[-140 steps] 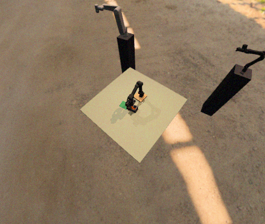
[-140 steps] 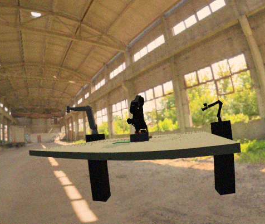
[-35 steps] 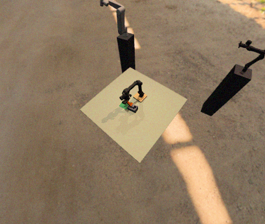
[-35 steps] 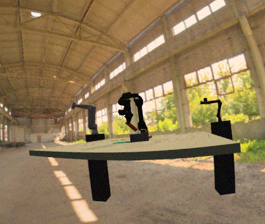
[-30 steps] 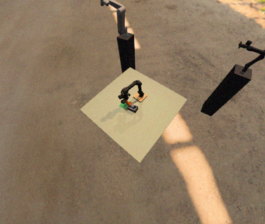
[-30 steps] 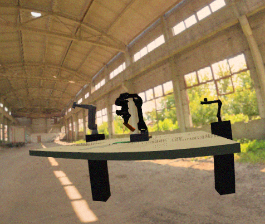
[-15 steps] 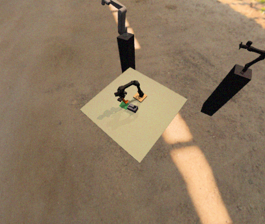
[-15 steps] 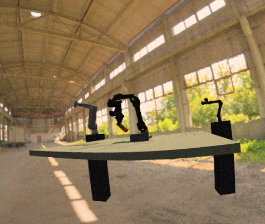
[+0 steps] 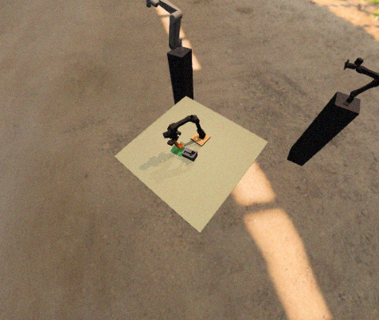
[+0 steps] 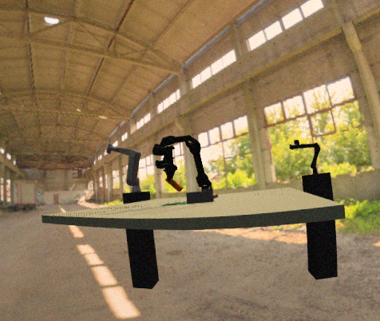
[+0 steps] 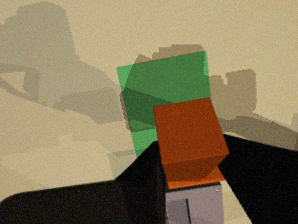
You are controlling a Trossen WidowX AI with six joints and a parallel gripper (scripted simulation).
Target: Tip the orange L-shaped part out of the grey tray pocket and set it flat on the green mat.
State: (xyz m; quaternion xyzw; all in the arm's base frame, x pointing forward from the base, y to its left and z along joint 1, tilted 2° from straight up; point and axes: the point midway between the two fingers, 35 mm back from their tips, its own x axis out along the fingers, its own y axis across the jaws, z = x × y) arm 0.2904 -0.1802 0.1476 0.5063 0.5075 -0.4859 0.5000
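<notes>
The green mat is 2 cm to the left of my gripper tip and 16 cm below it. The rest, counted from my gripper tip: orange L-shaped part 2 cm behind, 3 cm to the left, 3 cm below.
</notes>
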